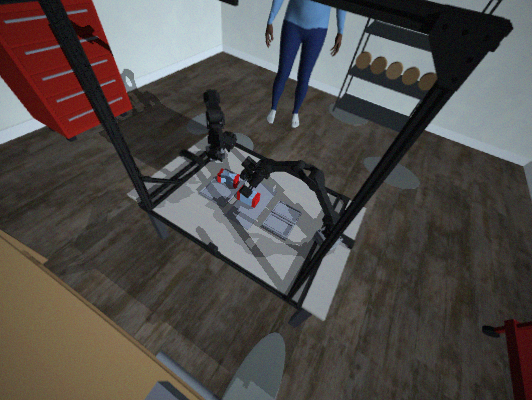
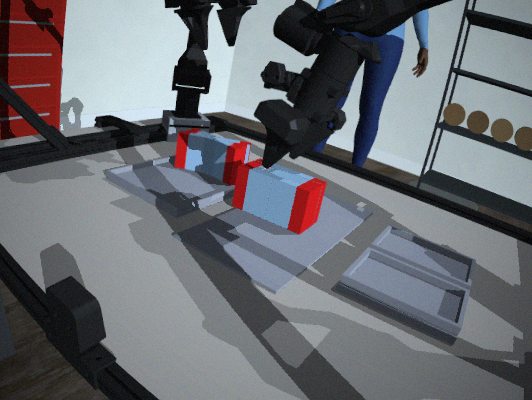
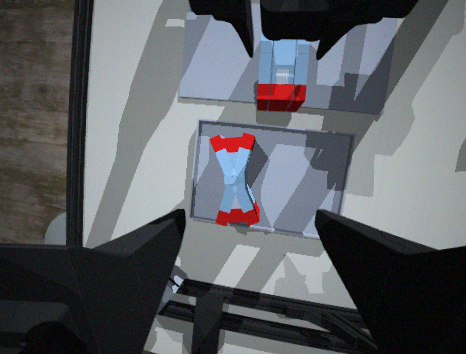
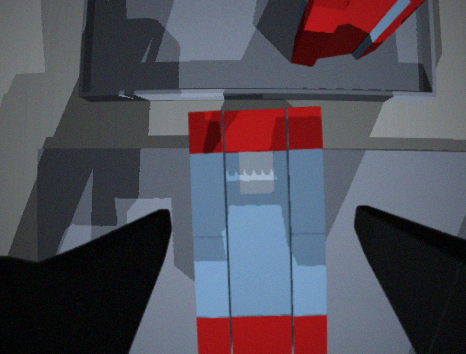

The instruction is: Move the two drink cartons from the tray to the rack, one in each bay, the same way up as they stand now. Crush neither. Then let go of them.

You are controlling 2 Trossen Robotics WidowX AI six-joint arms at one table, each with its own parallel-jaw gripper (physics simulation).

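Places are measured from the left arm's base along level axes (x right, y ahead, z up), in centimetres.
Pixels of known places: left gripper, between the fingertips: (image 1: 225, 156) (image 2: 218, 48) (image 3: 250, 216); right gripper, between the fingertips: (image 2: 278, 162) (image 3: 284, 55) (image 4: 262, 218); left arm's base, origin of its link: (image 2: 185, 115).
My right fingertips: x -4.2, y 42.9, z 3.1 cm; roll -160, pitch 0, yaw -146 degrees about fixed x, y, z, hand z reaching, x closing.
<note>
Ahead of a thing's pixels: the offset from my right fingertips to its middle.
One blue carton with red ends {dx -0.5, dy +0.9, dz -4.9 cm} (image 1: 250, 198) (image 2: 270, 197) (image 3: 281, 95) (image 4: 260, 280) lies lengthwise on a flat grey plate (image 2: 280, 275) (image 4: 400, 200). A second such carton {dx +5.0, dy -16.4, dz -4.7 cm} (image 1: 228, 177) (image 2: 205, 155) (image 3: 234, 175) (image 4: 340, 25) is in the tray {dx +8.8, dy -13.7, dz -7.9 cm} (image 2: 127, 182) (image 3: 275, 126) (image 4: 300, 95); it looks pinched at the middle. The two-bay rack {dx -13.0, dy +21.0, dz -7.7 cm} (image 1: 282, 218) (image 2: 420, 266) holds no carton. My right gripper (image 2: 281, 161) (image 3: 284, 55) (image 4: 262, 218) is open, its fingers on either side of the plate carton near its top, with gaps. My left gripper (image 2: 218, 46) (image 3: 250, 216) is open and empty, high near the tray.
The flat plate sits between the tray and the rack. A dark frame (image 1: 215, 248) (image 2: 30, 300) runs round the table, with posts rising from it. The right arm reaches over the table from the right. A person (image 1: 300, 55) stands behind the table.
</note>
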